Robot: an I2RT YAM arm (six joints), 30 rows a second.
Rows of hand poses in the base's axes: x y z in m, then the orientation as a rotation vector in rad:
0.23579 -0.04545 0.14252 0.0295 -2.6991 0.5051
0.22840 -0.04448 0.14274 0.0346 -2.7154 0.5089
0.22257 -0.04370 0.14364 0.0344 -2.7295 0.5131
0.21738 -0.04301 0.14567 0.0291 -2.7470 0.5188
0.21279 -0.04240 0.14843 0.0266 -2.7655 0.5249
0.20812 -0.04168 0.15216 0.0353 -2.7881 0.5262
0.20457 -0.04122 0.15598 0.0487 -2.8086 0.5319
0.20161 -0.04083 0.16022 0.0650 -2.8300 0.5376
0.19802 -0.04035 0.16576 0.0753 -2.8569 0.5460
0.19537 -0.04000 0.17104 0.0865 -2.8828 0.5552
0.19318 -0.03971 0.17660 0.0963 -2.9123 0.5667
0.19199 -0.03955 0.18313 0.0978 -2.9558 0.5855
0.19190 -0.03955 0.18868 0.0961 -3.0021 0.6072
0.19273 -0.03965 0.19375 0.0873 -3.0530 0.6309
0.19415 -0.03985 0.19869 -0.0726 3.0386 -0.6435
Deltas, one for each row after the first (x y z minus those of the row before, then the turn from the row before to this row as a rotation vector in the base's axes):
-0.00739 0.00097 0.00022 0.0004 -0.0158 0.0066
-0.00583 0.00078 0.00090 -0.0009 -0.0144 0.0026
-0.00519 0.00069 0.00203 -0.0021 -0.0186 -0.0001
-0.00459 0.00061 0.00276 -0.0019 -0.0193 0.0021
-0.00467 0.00072 0.00373 0.0032 -0.0211 0.0096
-0.00355 0.00046 0.00382 0.0004 -0.0193 0.0130
-0.00296 0.00039 0.00424 0.0008 -0.0200 0.0150
-0.00359 0.00048 0.00554 -0.0007 -0.0265 0.0120
-0.00265 0.00035 0.00528 -0.0013 -0.0256 0.0124
-0.00219 0.00029 0.00556 -0.0023 -0.0298 0.0122
-0.00119 0.00016 0.00653 -0.0052 -0.0456 0.0095
-0.00009 0.00000 0.00555 -0.0065 -0.0492 0.0081
0.00083 -0.00010 0.00507 -0.0070 -0.0548 0.0045
0.00142 -0.00020 0.00494 -0.0083 -0.0585 0.0028

